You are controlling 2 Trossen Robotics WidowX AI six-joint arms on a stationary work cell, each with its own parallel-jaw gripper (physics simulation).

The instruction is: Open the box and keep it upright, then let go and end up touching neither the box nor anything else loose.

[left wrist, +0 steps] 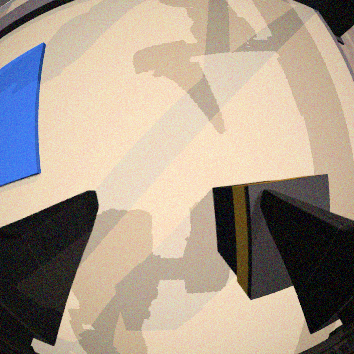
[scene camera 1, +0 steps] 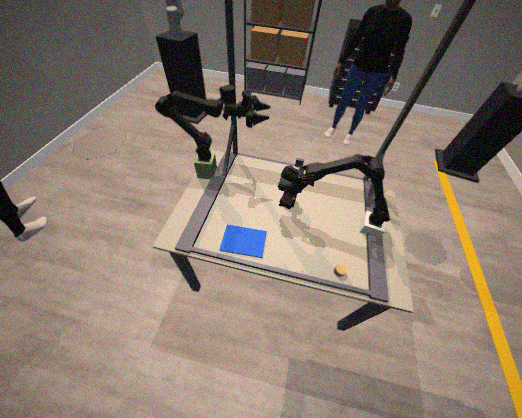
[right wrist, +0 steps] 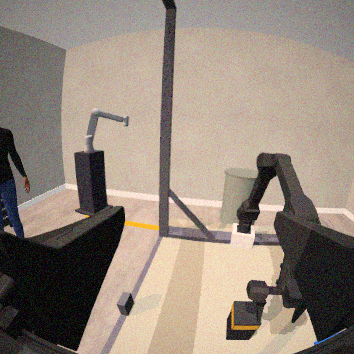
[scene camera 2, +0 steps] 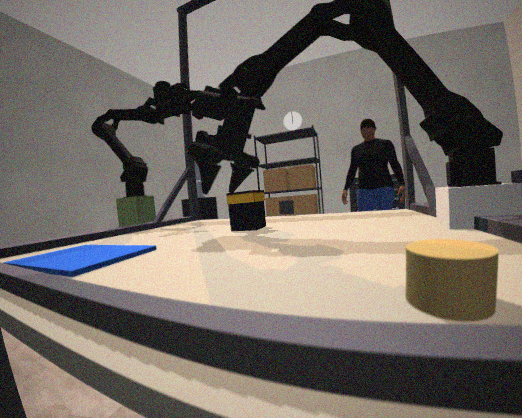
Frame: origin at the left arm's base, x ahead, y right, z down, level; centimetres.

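Seen in the pictures: left gripper, fingertip midpoint: [left wrist: 180, 198] [right wrist: 275, 322] [scene camera 2: 218, 193]; right gripper, fingertip midpoint: [scene camera 1: 269, 112] [right wrist: 203, 217]; left arm's base at its link origin: [scene camera 1: 375, 221] [right wrist: 243, 229] [scene camera 2: 472, 185]; right arm's base at its link origin: [scene camera 1: 204, 157].
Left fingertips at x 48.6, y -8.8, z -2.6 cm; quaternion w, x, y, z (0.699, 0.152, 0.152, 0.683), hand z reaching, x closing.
Observation:
Pixels of each thing's middle, then the offset from my left fingertips to it.
- black box at the middle of its body: [left wrist: 284, 231] [scene camera 2: 246, 197] [right wrist: 245, 314] dz +1.4, dx -2.5, dy +7.4 cm
- flat blue mat at the middle of its body: [left wrist: 2, 114] [scene camera 2: 80, 256] [scene camera 1: 243, 240] dz +9.0, dx +10.2, dy -25.8 cm
- yellow cylinder at the middle of its body: [scene camera 2: 448, 274] [scene camera 1: 340, 270] dz +7.6, dx -37.4, dy -22.7 cm
- small dark block at the middle of its body: [right wrist: 125, 303] [scene camera 2: 286, 207] dz +6.2, dx +0.7, dy +38.9 cm
The black box [scene camera 2: 247, 215] [left wrist: 265, 265] [right wrist: 243, 312] with a yellow band near its top stands upright on the table; its dark lid looks closed. In scene camera 1 it is mostly hidden behind the left gripper. My left gripper [scene camera 1: 286, 204] [scene camera 2: 218, 192] [left wrist: 180, 198] is open and points down beside the box. One fingertip overlaps the box's top edge in scene camera 2 and covers part of it in the left wrist view; I cannot tell whether they touch. My right gripper [scene camera 1: 269, 112] [right wrist: 203, 217] is open, empty and raised, well away from the box.
A flat blue mat [scene camera 1: 243, 241] [scene camera 2: 85, 257] [left wrist: 20, 120] lies at the table's front left in scene camera 1. A yellow cylinder [scene camera 1: 340, 270] [scene camera 2: 451, 280] stands at the front right. A small dark block [right wrist: 125, 303] is at the table's edge. Upright frame posts [right wrist: 166, 120] rise beside the table.

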